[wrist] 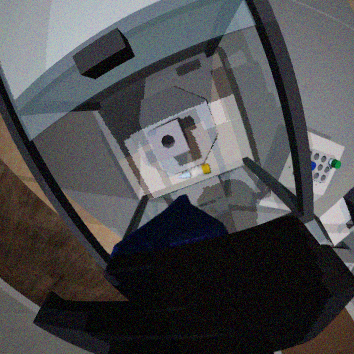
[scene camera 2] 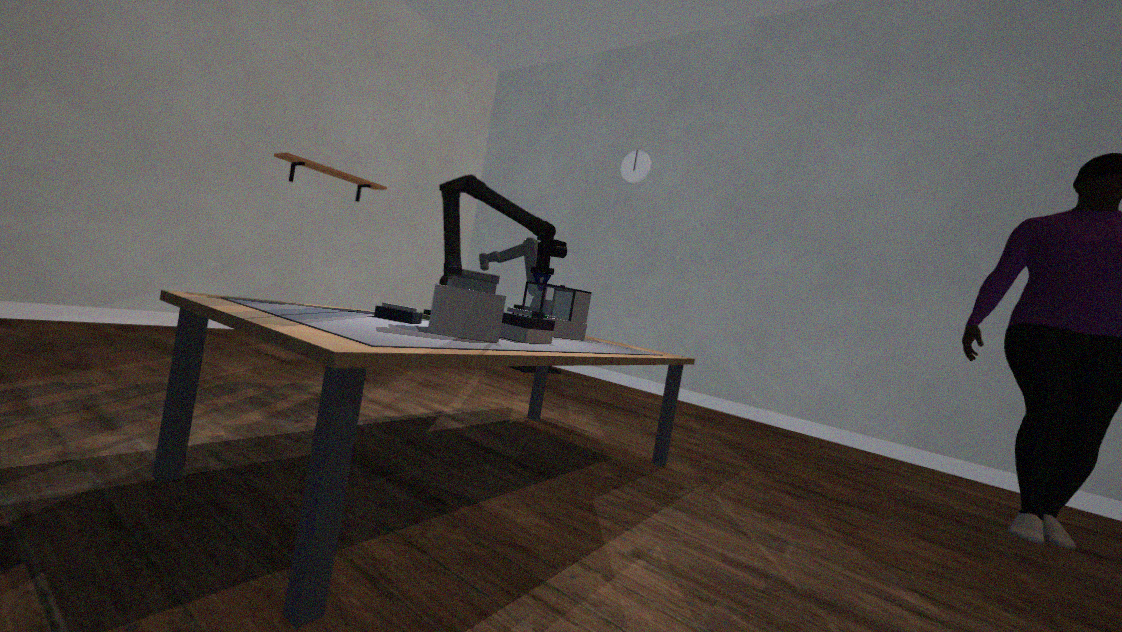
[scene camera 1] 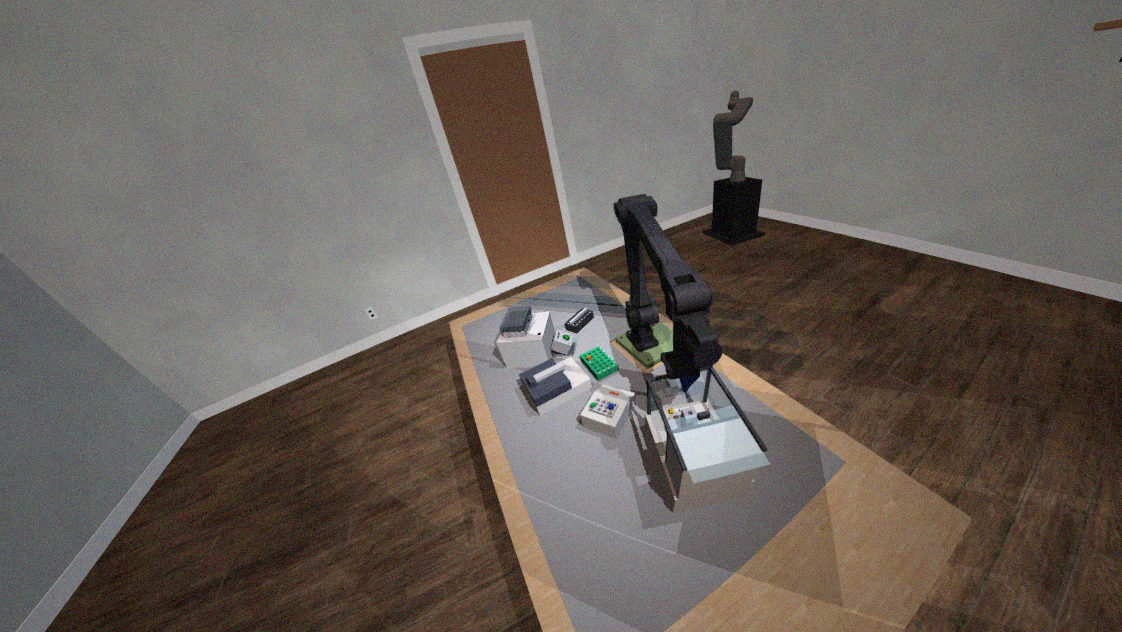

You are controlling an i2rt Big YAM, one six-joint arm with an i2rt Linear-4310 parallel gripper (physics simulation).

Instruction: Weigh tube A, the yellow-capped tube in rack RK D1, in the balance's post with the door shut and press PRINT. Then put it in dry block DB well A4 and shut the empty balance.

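Pixels of known places: gripper, between the fingertips: (wrist: 184, 200) (scene camera 2: 540, 291) (scene camera 1: 684, 389); arm's base, origin of its link: (scene camera 1: 641, 339).
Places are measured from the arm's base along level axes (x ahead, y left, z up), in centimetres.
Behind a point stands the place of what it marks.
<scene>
The balance (scene camera 1: 710, 452) {x 13.5, y 57.2, z 19.2 cm} (scene camera 2: 572, 312) {x 18.5, y 50.4, z 9.6 cm} is a glass case with dark frame bars. In the wrist view I look down through the case at its square grey post (wrist: 175, 149) {x 9.1, y 43.0, z 13.1 cm}. The post's round hole is empty. The yellow-capped tube A (wrist: 197, 171) {x 8.9, y 37.9, z 7.0 cm} lies on its side on the balance floor just beside the post. A glass panel with a dark handle (wrist: 103, 53) {x 10.2, y 49.6, z 20.6 cm} sits at the upper left. My gripper (wrist: 184, 200) {x 7.9, y 39.7, z 16.3 cm} (scene camera 1: 687, 383) {x 7.9, y 39.7, z 16.3 cm} (scene camera 2: 540, 284) {x 7.9, y 39.7, z 16.3 cm} hangs above the case, with dark blue fingers shut and nothing between them.
A white block with wells (wrist: 324, 161) {x 27.6, y 27.3, z 5.3 cm} (scene camera 1: 604, 408) {x 25.8, y 28.2, z 5.3 cm}, holding a green-capped tube (wrist: 335, 163) {x 28.3, y 27.1, z 7.0 cm}, stands beside the balance. A green rack (scene camera 1: 599, 361) {x 19.3, y 5.0, z 1.3 cm} and several grey devices lie further back on the mat. A person (scene camera 2: 1059, 337) walks at the far right.
</scene>
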